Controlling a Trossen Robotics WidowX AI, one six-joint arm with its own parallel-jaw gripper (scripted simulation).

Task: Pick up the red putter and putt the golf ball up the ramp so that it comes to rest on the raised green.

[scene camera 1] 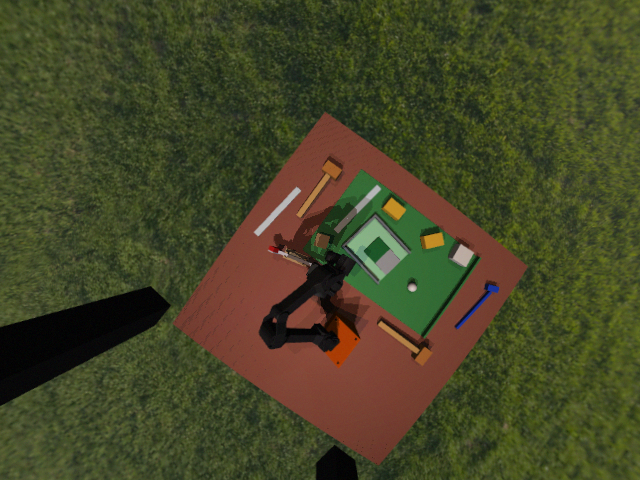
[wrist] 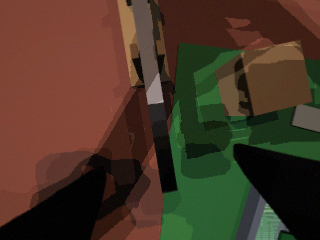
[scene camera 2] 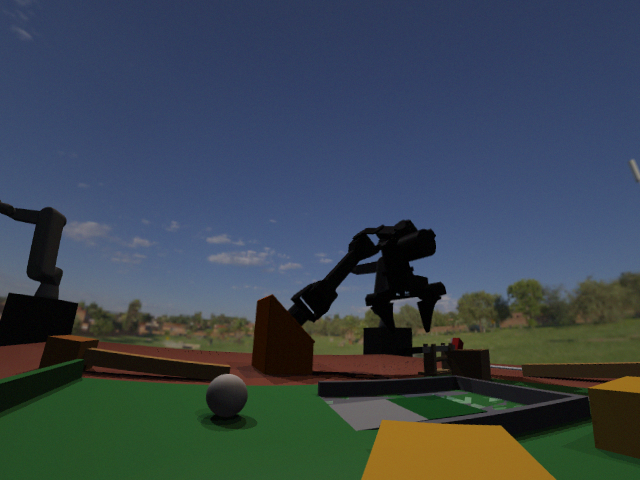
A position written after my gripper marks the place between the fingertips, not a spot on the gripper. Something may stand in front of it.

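Observation:
I see my gripper [scene camera 2: 409, 332], and the wrist view shows my gripper [wrist: 169, 160] too; the gripper is open and holds nothing. A brown block [scene camera 2: 472, 363] is visible, and I find the block [wrist: 268, 79] in the wrist view as well. There is also a green mat [scene camera 2: 88, 421], which I can see again as the mat [scene camera 1: 436, 276] in scene camera 1 and as the mat [wrist: 212, 190] in the wrist view.

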